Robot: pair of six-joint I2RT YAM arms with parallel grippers.
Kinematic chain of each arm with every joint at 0, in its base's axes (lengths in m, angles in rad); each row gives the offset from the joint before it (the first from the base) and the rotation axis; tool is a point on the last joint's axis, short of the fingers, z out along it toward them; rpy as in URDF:
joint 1: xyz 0 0 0.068 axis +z
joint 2: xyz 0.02 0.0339 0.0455 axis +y
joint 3: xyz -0.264 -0.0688 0 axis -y
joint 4: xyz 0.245 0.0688 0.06 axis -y
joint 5: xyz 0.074 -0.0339 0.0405 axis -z
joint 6: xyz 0.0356 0 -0.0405 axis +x
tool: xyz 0 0 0 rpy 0 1.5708 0
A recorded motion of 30 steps. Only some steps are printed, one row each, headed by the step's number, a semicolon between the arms.
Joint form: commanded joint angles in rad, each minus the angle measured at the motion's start. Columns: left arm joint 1, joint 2, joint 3, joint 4, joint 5, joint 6; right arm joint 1, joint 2, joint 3, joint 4, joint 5, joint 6.
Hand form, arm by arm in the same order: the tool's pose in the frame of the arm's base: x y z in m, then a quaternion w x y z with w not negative. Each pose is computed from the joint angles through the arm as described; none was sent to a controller.
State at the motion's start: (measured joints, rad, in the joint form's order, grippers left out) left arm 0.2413 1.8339 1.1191 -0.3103 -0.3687 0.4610; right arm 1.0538 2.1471 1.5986 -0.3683 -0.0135 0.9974
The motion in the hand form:
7: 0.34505 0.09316 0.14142 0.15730 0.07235 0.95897 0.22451; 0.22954 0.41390 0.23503 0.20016 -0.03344 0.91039 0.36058
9: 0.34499 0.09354 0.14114 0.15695 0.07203 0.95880 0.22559; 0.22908 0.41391 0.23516 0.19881 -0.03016 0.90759 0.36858
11: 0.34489 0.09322 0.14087 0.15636 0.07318 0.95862 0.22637; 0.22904 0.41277 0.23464 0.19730 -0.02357 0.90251 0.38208
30: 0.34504 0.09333 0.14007 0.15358 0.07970 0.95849 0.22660; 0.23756 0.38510 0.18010 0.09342 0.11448 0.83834 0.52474
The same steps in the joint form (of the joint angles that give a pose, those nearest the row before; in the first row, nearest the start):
7: -0.0095 0.0168 -0.0462 -0.0246 0.0428 -0.0020; 0.0085 -0.0961 0.0519 0.0478 -0.0154 0.0045
9: -0.0086 0.0175 -0.0468 -0.0229 0.0408 -0.0012; 0.0088 -0.1001 0.0418 0.0678 -0.0220 0.0152
11: -0.0096 0.0176 -0.0479 -0.0221 0.0391 0.0006; 0.0069 -0.1090 0.0182 0.1070 -0.0327 0.0331
30: -0.0093 0.0204 -0.0471 -0.0232 0.0399 0.0137; -0.0539 -0.1265 -0.3272 0.6576 -0.2196 0.4190

